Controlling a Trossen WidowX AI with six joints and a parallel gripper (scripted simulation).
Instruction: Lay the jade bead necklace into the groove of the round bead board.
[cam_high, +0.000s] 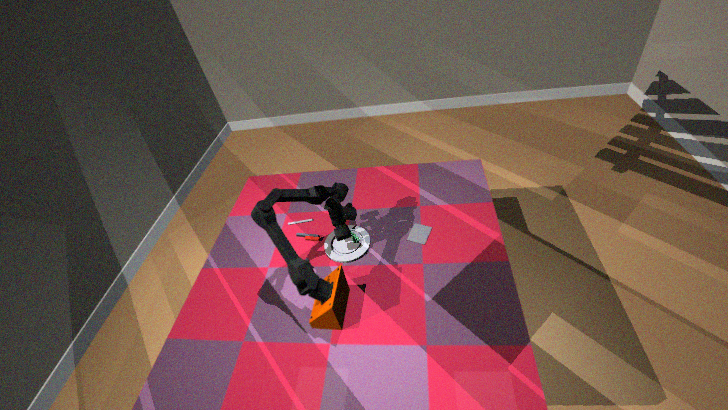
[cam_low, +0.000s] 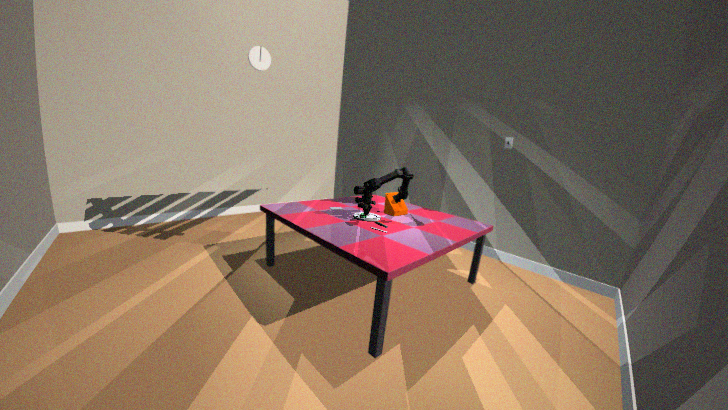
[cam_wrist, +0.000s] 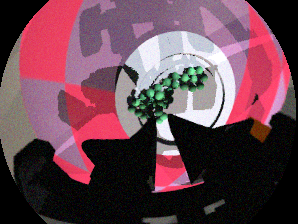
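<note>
The round white bead board lies 40 mm behind my gripper tip, 20 mm to the right of it and 10 mm below it. From my gripper tip the other things lie so: red-handled tool 160 mm to the left, 10 mm below, 10 mm ahead; then flat grey pad 330 mm to the right, 20 mm below; then thin white rod 230 mm to the left, 120 mm ahead, 20 mm below.
</note>
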